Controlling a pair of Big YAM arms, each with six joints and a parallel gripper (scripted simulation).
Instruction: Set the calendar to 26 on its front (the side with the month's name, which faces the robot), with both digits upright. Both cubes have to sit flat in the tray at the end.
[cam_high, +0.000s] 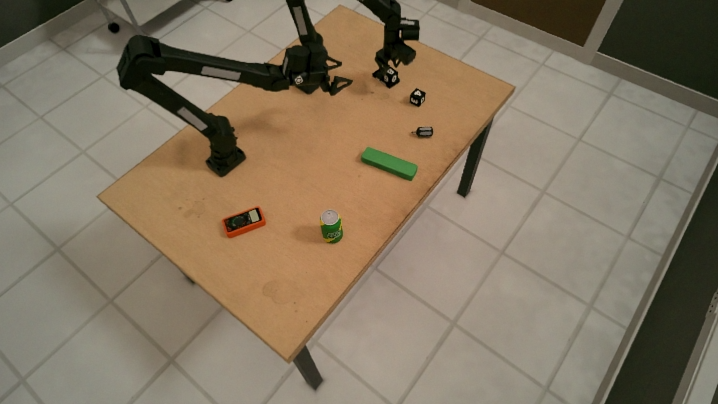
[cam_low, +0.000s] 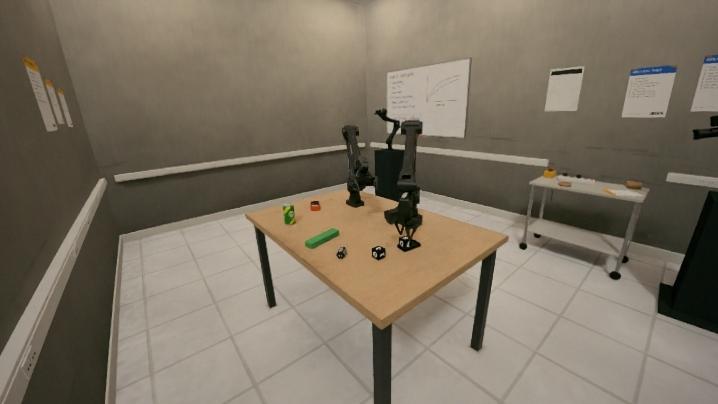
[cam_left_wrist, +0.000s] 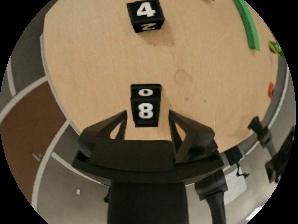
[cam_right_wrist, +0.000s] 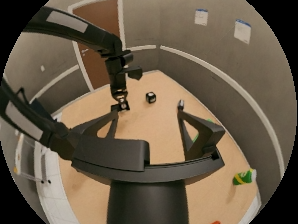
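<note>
Now: the black calendar cube 150 mm ahead of my left hand, 40 mm below it and 30 mm to the right of it.
</note>
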